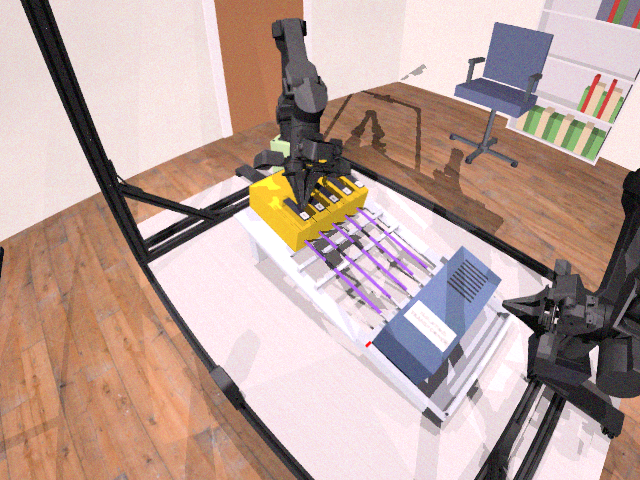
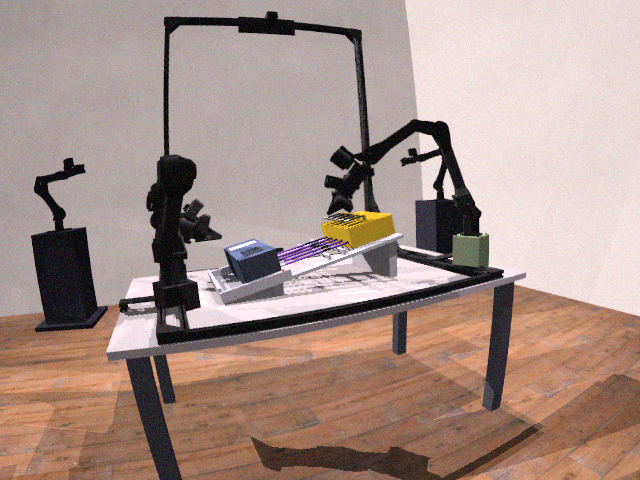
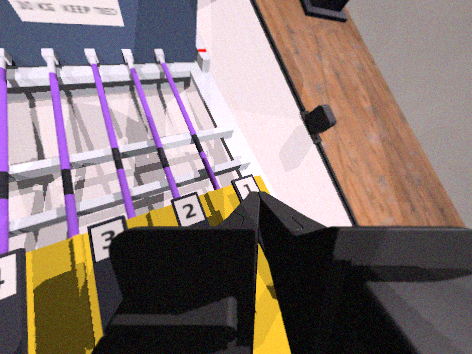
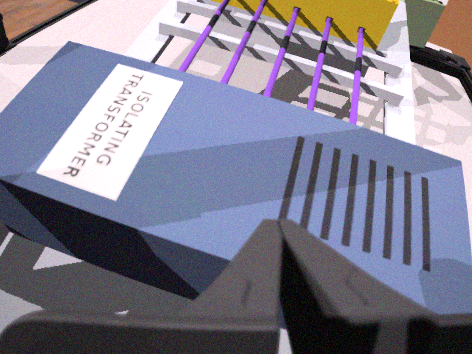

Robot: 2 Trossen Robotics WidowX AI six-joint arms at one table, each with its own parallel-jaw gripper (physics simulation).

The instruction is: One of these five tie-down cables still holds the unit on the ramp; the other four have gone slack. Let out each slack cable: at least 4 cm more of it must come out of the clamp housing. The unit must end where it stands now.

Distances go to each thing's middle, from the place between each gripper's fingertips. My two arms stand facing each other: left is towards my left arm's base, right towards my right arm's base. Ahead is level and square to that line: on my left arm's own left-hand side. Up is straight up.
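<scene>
You'd find the ramp base plate [image 4: 45, 278] 310 mm to the right of my left hand and 110 mm ahead of it, and it's 170 mm below that hand.
My right gripper is 60 mm to the right of the ramp base plate, 30 mm past it and 140 mm above it. Going by its middle, the plate is nearer to my right gripper than to my left hand.
</scene>
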